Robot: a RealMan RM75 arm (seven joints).
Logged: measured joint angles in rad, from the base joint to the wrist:
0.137 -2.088 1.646 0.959 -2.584 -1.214 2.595
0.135 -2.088 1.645 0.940 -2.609 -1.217 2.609
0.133 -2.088 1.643 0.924 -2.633 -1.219 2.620
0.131 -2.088 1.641 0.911 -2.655 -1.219 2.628
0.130 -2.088 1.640 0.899 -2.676 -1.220 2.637
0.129 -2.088 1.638 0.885 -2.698 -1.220 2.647
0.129 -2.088 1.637 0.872 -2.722 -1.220 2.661
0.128 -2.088 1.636 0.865 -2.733 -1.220 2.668
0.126 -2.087 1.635 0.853 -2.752 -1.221 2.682
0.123 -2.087 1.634 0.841 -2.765 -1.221 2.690
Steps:
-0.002 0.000 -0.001 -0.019 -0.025 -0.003 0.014
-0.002 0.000 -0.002 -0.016 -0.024 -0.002 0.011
-0.002 0.000 -0.002 -0.013 -0.022 0.000 0.008
-0.001 0.000 -0.001 -0.012 -0.021 -0.001 0.009
-0.001 0.000 -0.002 -0.014 -0.022 0.000 0.010
0.000 0.000 -0.001 -0.013 -0.024 0.000 0.014
-0.001 0.000 -0.001 -0.007 -0.011 0.000 0.007
-0.002 0.001 -0.001 -0.012 -0.019 -0.001 0.014
-0.003 0.000 -0.001 -0.012 -0.013 0.000 0.008

